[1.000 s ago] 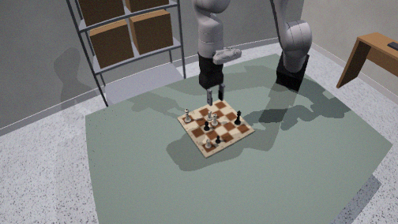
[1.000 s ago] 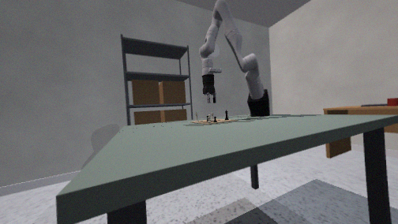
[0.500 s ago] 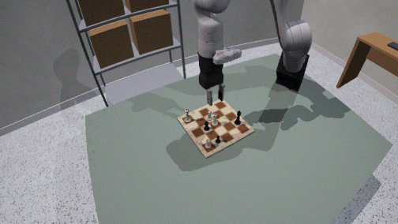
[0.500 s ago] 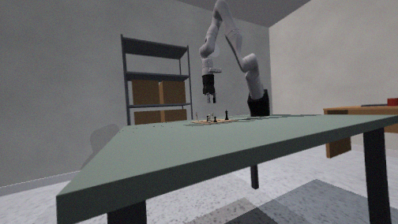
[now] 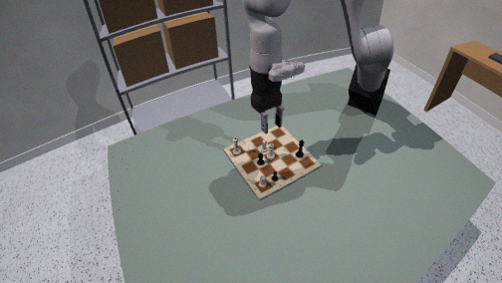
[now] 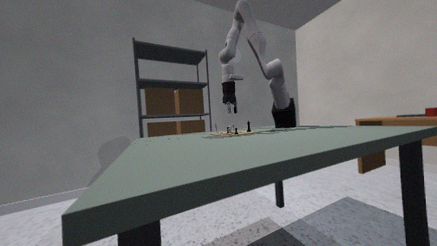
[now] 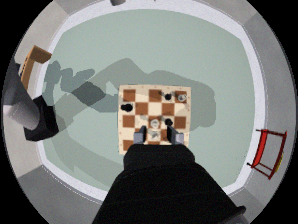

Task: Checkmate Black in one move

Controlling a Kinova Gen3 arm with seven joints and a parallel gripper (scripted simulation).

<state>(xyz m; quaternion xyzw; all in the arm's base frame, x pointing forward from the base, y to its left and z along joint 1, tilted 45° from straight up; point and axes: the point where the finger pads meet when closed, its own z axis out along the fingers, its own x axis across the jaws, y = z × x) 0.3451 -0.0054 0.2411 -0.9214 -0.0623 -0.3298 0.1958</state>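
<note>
Now: hand 130 mm above the chessboard. Round my hand: tall black piece: 100 mm below, 90 mm behind, 20 mm to the left.
</note>
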